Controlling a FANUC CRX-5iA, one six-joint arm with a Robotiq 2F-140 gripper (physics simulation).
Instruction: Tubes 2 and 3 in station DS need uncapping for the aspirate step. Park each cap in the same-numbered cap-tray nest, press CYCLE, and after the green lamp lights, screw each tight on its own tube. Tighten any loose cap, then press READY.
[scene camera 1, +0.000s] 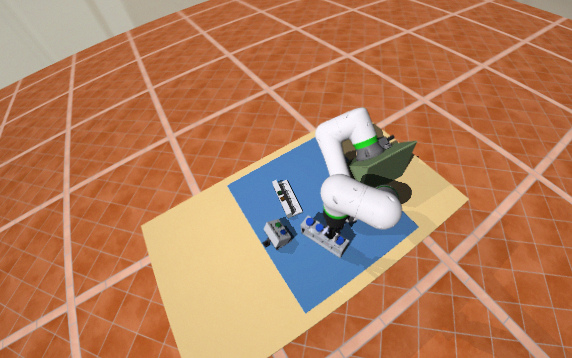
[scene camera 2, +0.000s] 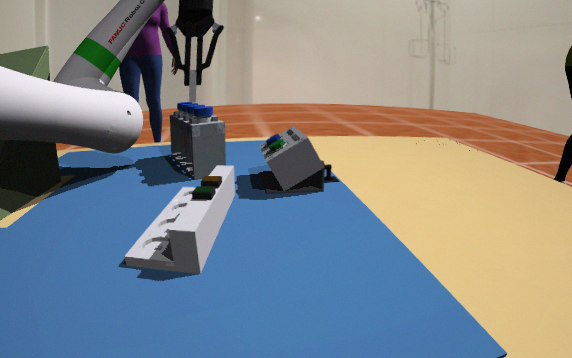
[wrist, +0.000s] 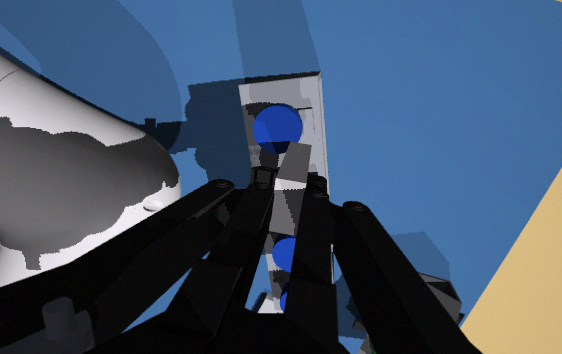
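Where they show: gripper, fingertip midpoint: (scene camera 1: 333, 238) (scene camera 2: 192, 101) (wrist: 297, 163); arm's base, origin of the base link: (scene camera 1: 370, 155).
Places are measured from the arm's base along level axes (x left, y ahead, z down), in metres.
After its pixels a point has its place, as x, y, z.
Observation:
The grey tube rack (scene camera 1: 323, 239) {0.230, 0.445, 0.054} (scene camera 2: 202, 148) {0.099, 0.457, 0.093} (wrist: 308, 95) {0.303, 0.407, 0.052} stands on the blue mat and holds tubes with blue caps (scene camera 1: 309, 221) {0.134, 0.457, 0.026} (scene camera 2: 203, 111) {0.116, 0.458, 0.032} (wrist: 277, 127). My gripper (scene camera 1: 331, 231) {0.259, 0.416, 0.024} (scene camera 2: 192, 96) {0.259, 0.416, 0.024} (wrist: 297, 163) {0.259, 0.416, 0.024} is shut with nothing between its fingers. It hangs upright, its tips just above the row of caps, over the inner part of the row. The cap straight under the fingers is hidden in the wrist view. The white cap tray (scene camera 1: 287, 197) {-0.093, 0.457, 0.136} (scene camera 2: 181, 223) {-0.190, 0.471, 0.102} lies beside the rack with its nests empty.
A slanted grey button box (scene camera 1: 277, 232) {0.083, 0.601, 0.075} (scene camera 2: 294, 161) {0.014, 0.603, 0.098} with a blue and a green button stands next to the rack. A green block (scene camera 2: 203, 192) {-0.127, 0.486, 0.094} and an amber block (scene camera 2: 211, 180) {-0.084, 0.491, 0.094} sit at the tray's far end. A person (scene camera 2: 143, 57) stands behind the table.

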